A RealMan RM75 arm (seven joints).
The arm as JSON. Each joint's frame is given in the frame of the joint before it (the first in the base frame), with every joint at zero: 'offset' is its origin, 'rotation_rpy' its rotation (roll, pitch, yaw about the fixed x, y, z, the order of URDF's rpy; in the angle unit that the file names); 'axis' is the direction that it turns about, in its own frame. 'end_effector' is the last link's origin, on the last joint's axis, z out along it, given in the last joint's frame.
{
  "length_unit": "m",
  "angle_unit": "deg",
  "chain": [
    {
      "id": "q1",
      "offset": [
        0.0,
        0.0,
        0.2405
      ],
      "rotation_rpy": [
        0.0,
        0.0,
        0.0
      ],
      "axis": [
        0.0,
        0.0,
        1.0
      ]
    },
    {
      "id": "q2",
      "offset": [
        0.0,
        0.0,
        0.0
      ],
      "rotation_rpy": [
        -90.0,
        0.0,
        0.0
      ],
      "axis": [
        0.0,
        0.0,
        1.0
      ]
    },
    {
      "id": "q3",
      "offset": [
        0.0,
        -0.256,
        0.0
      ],
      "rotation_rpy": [
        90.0,
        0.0,
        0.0
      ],
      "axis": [
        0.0,
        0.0,
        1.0
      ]
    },
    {
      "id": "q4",
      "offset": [
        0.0,
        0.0,
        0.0
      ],
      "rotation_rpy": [
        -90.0,
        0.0,
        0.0
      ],
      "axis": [
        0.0,
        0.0,
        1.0
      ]
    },
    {
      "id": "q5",
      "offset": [
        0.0,
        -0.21,
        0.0
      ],
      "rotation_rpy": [
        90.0,
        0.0,
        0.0
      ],
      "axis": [
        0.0,
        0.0,
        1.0
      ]
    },
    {
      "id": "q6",
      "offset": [
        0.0,
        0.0,
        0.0
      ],
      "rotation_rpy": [
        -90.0,
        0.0,
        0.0
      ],
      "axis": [
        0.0,
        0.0,
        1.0
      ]
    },
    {
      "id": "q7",
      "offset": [
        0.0,
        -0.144,
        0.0
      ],
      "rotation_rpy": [
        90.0,
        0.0,
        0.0
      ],
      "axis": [
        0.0,
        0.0,
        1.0
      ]
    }
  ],
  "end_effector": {
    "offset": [
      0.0,
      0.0,
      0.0
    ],
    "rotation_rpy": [
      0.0,
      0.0,
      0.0
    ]
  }
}
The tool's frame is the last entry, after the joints.
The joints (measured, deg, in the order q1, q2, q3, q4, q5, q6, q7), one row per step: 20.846, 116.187, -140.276, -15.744, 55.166, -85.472, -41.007; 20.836, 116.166, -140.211, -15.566, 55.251, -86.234, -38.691; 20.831, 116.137, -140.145, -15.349, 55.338, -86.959, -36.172; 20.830, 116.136, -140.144, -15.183, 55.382, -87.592, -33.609; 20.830, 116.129, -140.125, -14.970, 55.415, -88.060, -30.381; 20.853, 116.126, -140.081, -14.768, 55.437, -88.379, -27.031; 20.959, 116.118, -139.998, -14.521, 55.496, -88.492, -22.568; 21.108, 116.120, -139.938, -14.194, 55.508, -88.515, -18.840; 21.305, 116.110, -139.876, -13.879, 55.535, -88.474, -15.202; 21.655, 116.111, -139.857, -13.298, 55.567, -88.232, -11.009; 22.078, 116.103, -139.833, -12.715, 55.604, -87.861, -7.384; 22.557, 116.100, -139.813, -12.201, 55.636, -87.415, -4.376
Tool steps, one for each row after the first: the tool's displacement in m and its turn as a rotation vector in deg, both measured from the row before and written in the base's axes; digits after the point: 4 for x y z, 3 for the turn. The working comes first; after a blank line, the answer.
Tool pose at each row, in the base's axes (x y z in m, rotation vector in deg; the steps are taken from these numbers as rounded here): 0.2978, 0.3054, 0.0150, -82.030, -18.153, 16.742; 0.2975, 0.3046, 0.0169, -81.849, -16.860, 18.852; 0.2974, 0.3039, 0.0188, -81.727, -15.443, 21.069; 0.2970, 0.3031, 0.0201, -81.745, -13.987, 23.380; 0.2971, 0.3025, 0.0212, -81.973, -11.996, 26.080; 0.2973, 0.3022, 0.0221, -82.270, -9.842, 28.817; 0.2977, 0.3026, 0.0230, -82.755, -6.801, 32.326; 0.2981, 0.3031, 0.0236, -83.210, -4.287, 35.146; 0.2985, 0.3040, 0.0242, -83.625, -1.809, 37.882; 0.2992, 0.3056, 0.0247, -84.249, 1.068, 40.775; 0.2999, 0.3078, 0.0251, -84.824, 3.599, 43.146; 0.3001, 0.3103, 0.0253, -85.342, 5.729, 45.073

-0.0003, -0.0008, 0.0019, -0.312, 2.133, 0.665; -0.0001, -0.0007, 0.0019, -0.423, 2.262, 0.666; -0.0004, -0.0008, 0.0013, -0.607, 2.306, 0.708; 0.0001, -0.0006, 0.0011, -0.978, 2.830, 0.659; 0.0002, -0.0003, 0.0009, -1.115, 2.927, 0.598; 0.0004, 0.0004, 0.0009, -1.639, 3.883, 0.624; 0.0004, 0.0005, 0.0006, -1.445, 3.124, 0.485; 0.0004, 0.0009, 0.0006, -1.430, 3.040, 0.464; 0.0007, 0.0016, 0.0005, -1.800, 3.298, 0.387; 0.0007, 0.0022, 0.0004, -1.622, 2.768, 0.249; 0.0002, 0.0025, 0.0002, -1.413, 2.263, 0.187
